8 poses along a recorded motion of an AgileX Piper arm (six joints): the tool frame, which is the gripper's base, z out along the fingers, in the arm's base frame.
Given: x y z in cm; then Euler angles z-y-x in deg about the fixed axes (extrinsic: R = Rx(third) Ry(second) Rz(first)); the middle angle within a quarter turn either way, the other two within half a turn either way.
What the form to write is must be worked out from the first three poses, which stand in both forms.
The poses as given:
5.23, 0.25, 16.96, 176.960, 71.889, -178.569
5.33, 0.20, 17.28, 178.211, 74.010, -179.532
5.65, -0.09, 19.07, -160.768, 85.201, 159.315
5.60, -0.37, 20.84, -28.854, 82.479, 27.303
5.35, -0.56, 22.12, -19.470, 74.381, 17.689
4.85, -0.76, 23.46, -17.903, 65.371, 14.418
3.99, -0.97, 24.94, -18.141, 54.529, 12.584
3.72, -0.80, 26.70, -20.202, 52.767, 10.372
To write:
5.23, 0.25, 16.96, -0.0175, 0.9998, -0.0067, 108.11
5.33, 0.20, 17.28, -0.0125, 0.9999, -0.0077, 105.99
5.65, -0.09, 19.07, 0.0016, 0.9997, -0.0260, 94.53
5.60, -0.37, 20.84, 0.0185, 0.9987, -0.0472, 83.43
5.35, -0.56, 22.12, 0.0323, 0.9972, -0.0679, 75.34
4.85, -0.76, 23.46, 0.0381, 0.9927, -0.1146, 66.69
3.99, -0.97, 24.94, 0.0515, 0.9806, -0.1892, 56.62
3.72, -0.80, 26.70, 0.0045, 0.9678, -0.2515, 55.40

